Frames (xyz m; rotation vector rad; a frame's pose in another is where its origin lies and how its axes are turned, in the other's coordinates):
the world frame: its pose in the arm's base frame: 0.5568 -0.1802 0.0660 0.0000 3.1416 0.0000
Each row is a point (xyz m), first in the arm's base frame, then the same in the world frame.
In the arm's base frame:
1: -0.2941 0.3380 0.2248
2: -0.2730 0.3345 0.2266
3: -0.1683 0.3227 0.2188
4: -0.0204 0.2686 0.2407
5: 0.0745 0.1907 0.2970
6: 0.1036 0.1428 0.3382
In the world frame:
1: 0.8509 0.5182 -0.1588
2: 0.8298 0.5147 -0.1606
3: 0.7251 0.5029 -0.1528
4: 0.5772 0.4488 -0.1747
5: 0.4823 0.3709 -0.2310
6: 0.4532 0.3230 -0.2722

